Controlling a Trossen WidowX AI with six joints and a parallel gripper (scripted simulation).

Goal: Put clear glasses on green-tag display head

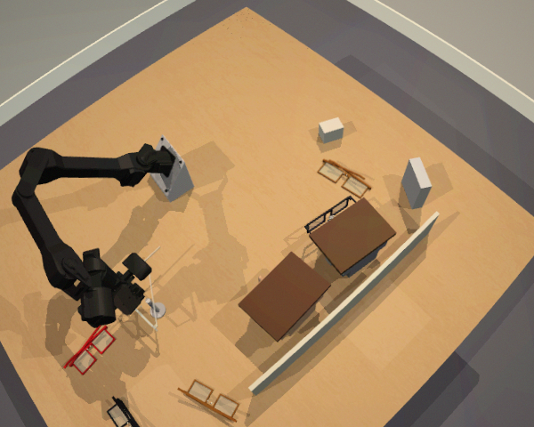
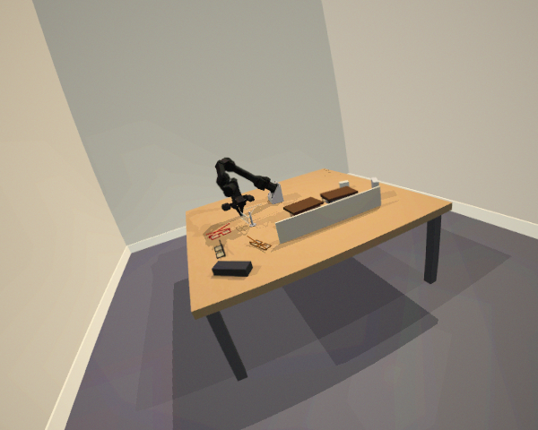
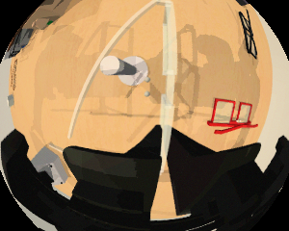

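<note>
My gripper tip is 5 cm short of the peg stand, 4 cm to the right of it and 3 cm above it. The rest, counted from my gripper tip: white wall: 39 cm to the left, 36 cm ahead; then black box: 45 cm ahead, 16 cm to the right, 4 cm below; then display head: 28 cm to the left, 23 cm ahead.
</note>
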